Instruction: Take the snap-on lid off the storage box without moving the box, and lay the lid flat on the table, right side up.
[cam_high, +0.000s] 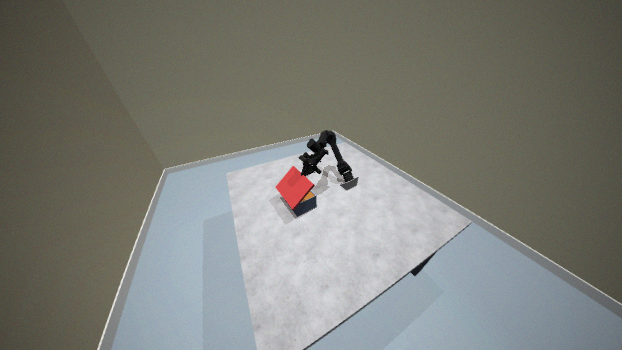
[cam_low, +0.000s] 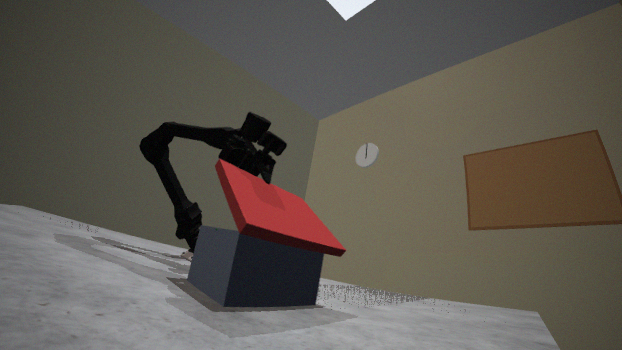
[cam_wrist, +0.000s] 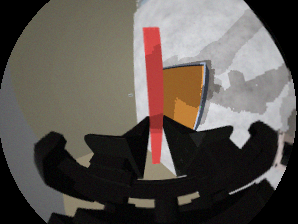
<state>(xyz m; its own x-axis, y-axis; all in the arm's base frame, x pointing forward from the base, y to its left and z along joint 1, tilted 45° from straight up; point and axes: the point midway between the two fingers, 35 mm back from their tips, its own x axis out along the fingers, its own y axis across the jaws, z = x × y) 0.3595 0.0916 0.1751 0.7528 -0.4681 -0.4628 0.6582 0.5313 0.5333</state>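
The lid is 70 mm ahead of my gripper tip and 50 mm below it. The rest, counted from my gripper tip: dark blue storage box 160 mm below, 30 mm ahead.
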